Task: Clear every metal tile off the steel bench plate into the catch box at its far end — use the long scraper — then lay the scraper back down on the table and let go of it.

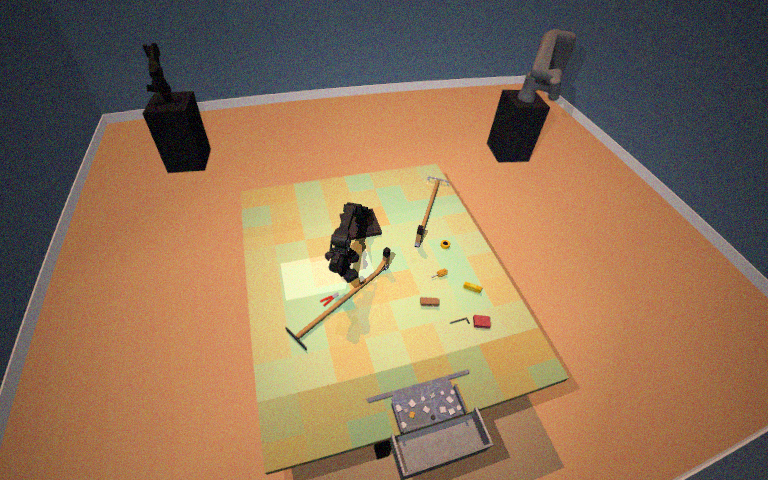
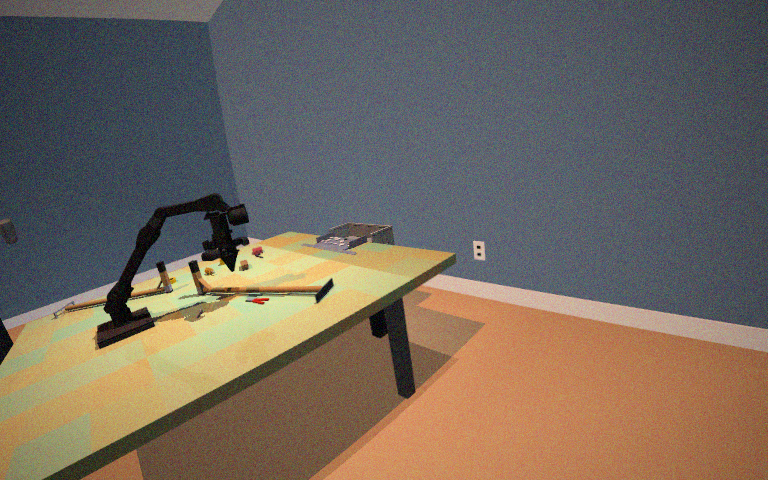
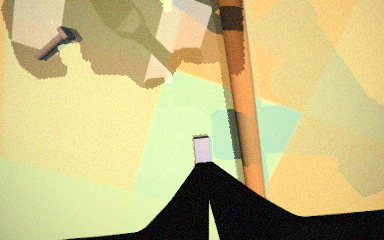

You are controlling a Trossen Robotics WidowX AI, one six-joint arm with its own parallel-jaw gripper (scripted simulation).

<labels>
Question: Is the gripper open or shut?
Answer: Shut.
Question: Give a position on a long scraper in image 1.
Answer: At 384, 265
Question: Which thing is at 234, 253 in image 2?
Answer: The gripper.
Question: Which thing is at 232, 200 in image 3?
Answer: The gripper.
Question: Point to a long scraper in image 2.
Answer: At 202, 286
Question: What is the gripper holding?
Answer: Nothing.
</labels>
